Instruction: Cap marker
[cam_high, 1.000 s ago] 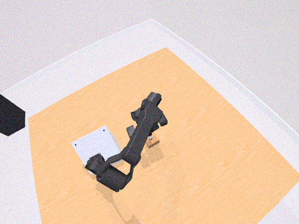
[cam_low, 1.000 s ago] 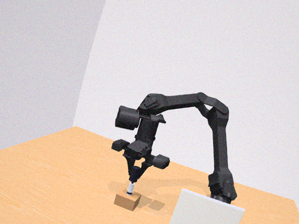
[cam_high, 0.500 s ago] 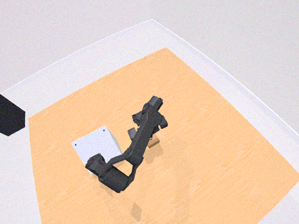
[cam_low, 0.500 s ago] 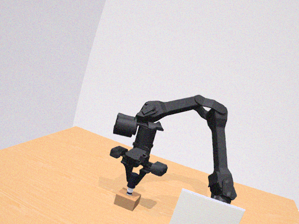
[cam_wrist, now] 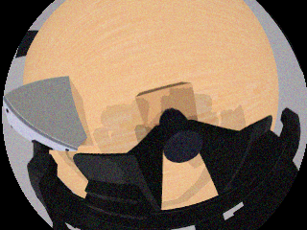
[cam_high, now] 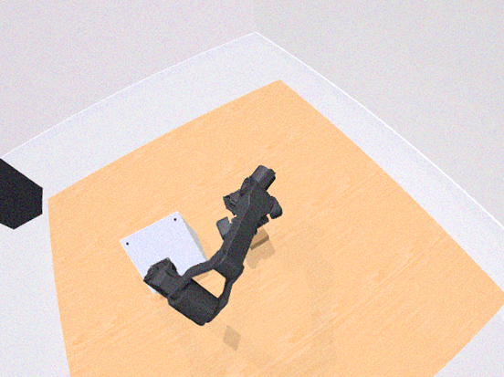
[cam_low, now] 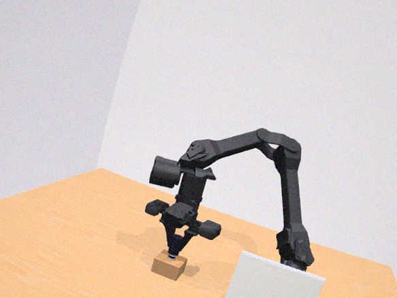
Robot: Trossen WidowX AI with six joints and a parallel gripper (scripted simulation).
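Right now my gripper tip is 10 mm below the dark marker cap. Also, from my gripper tip: brown holder block: 50 mm below.
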